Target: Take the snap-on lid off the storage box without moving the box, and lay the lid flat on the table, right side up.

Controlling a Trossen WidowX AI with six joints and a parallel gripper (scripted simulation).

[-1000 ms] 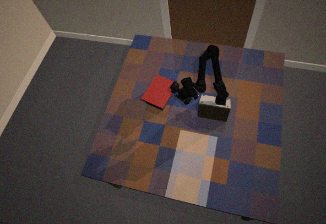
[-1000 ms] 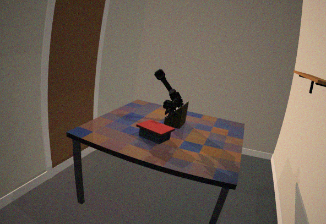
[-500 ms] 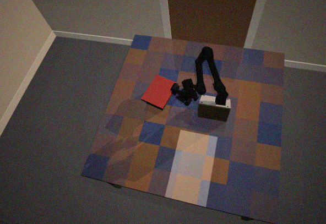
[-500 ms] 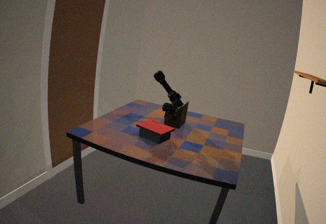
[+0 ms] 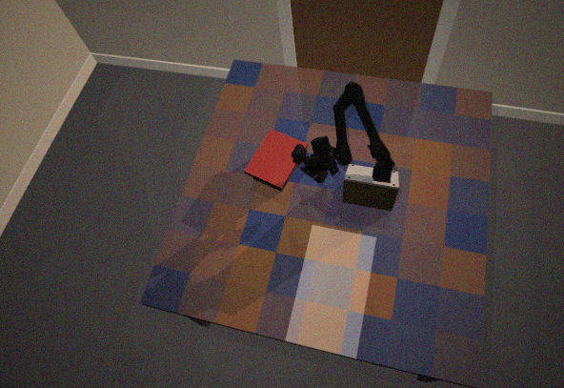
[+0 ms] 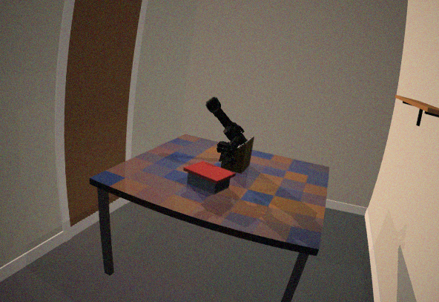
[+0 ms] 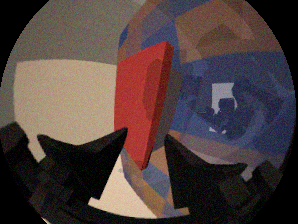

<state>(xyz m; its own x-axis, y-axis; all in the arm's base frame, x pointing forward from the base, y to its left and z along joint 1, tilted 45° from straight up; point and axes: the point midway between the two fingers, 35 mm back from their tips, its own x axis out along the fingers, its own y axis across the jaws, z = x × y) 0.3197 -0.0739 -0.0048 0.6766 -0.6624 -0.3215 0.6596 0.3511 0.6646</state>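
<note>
Right now the lid is 10 cm ahead of my gripper tip, 4 cm to the right of it and 2 cm below it. From my gripper tip the other things lie so: grey-blue storage box: 10 cm ahead, 7 cm below, 4 cm to the right.
</note>
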